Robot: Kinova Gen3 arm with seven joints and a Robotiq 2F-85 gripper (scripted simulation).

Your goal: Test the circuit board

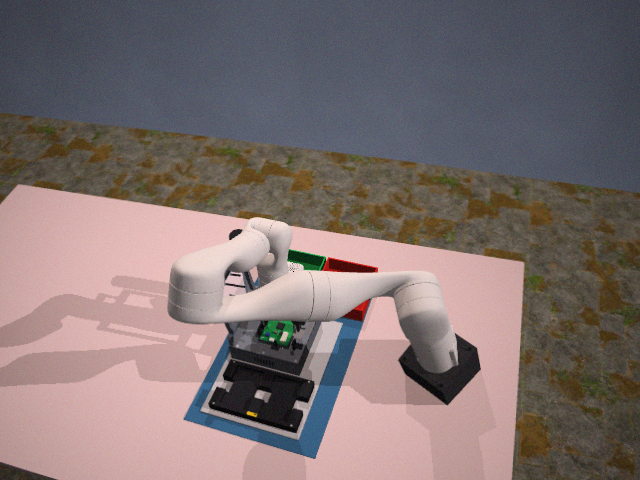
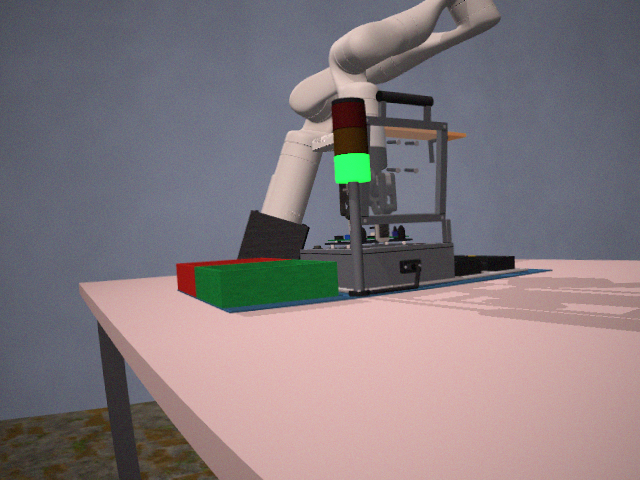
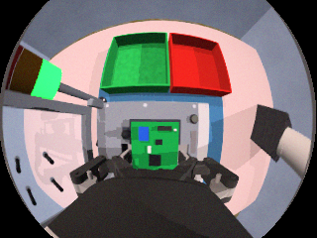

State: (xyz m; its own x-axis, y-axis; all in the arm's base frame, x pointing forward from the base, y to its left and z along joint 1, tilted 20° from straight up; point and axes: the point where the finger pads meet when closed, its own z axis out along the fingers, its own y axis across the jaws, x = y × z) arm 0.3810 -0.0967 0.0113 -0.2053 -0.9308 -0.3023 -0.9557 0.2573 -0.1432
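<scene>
Now: hand right at the green circuit board. The rest, counted from my hand: tester lid: 110 mm ahead, 110 mm above, 20 mm to the right; green bin: 210 mm to the right, 60 mm below; red bin: 170 mm to the right, 140 mm behind, 60 mm below.
</scene>
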